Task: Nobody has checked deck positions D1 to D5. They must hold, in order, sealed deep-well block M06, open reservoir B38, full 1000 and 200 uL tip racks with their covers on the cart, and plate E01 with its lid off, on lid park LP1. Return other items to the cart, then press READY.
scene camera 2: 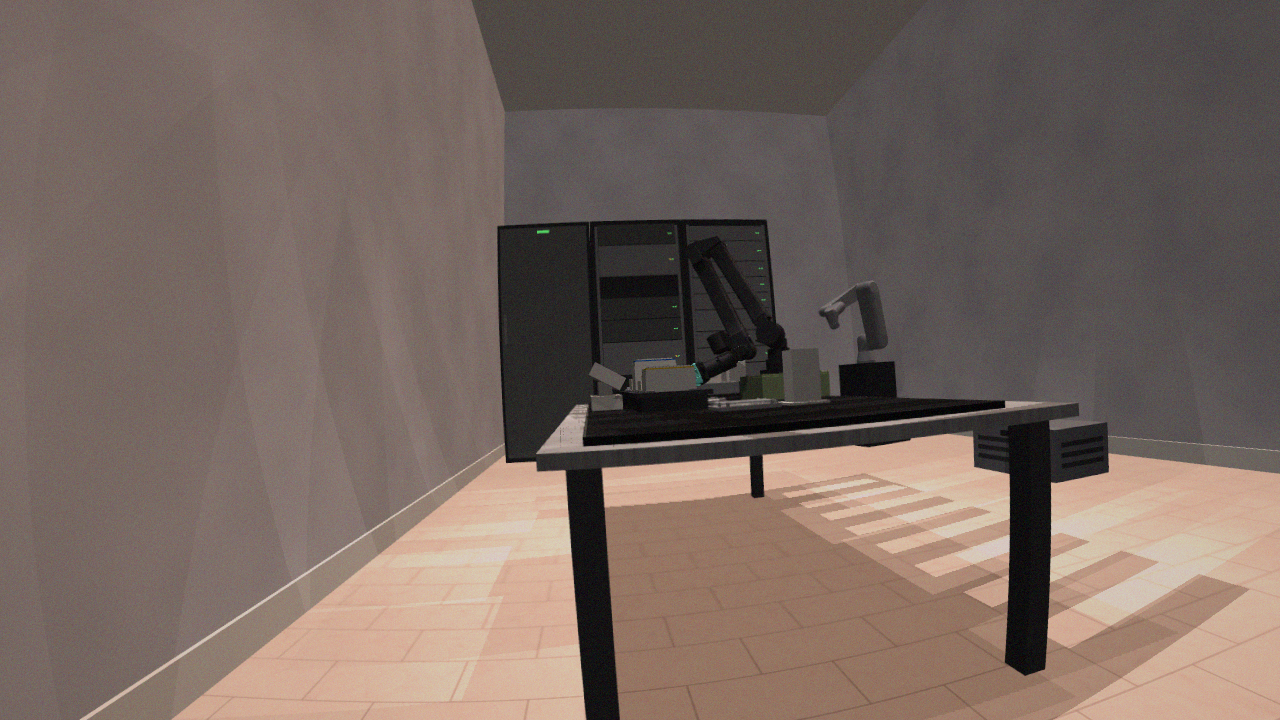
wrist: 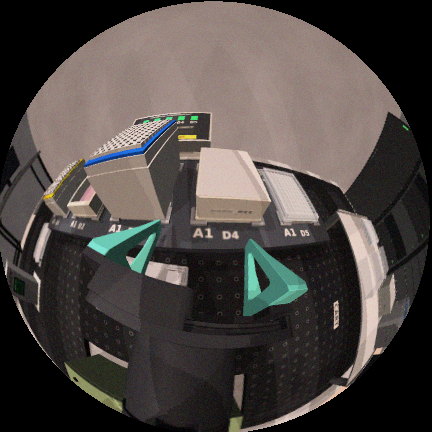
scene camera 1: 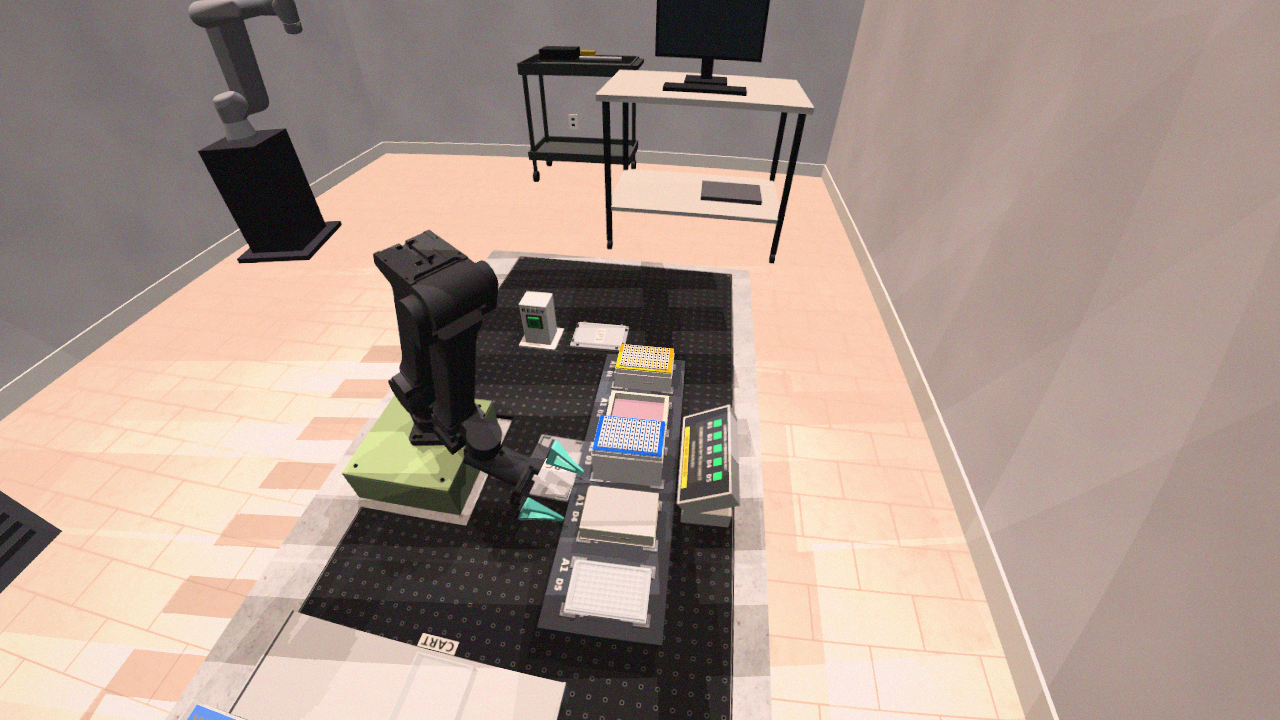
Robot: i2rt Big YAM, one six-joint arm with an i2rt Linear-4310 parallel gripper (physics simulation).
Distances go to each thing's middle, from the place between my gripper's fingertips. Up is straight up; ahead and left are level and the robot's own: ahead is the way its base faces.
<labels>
The pink plate (scene camera 1: 622, 404) is 130 mm ahead of my hand and 200 mm to the left of it. From my hand the other things lie so: white device with green screen (scene camera 2: 801, 372): 120 mm behind, 530 mm to the left.
</labels>
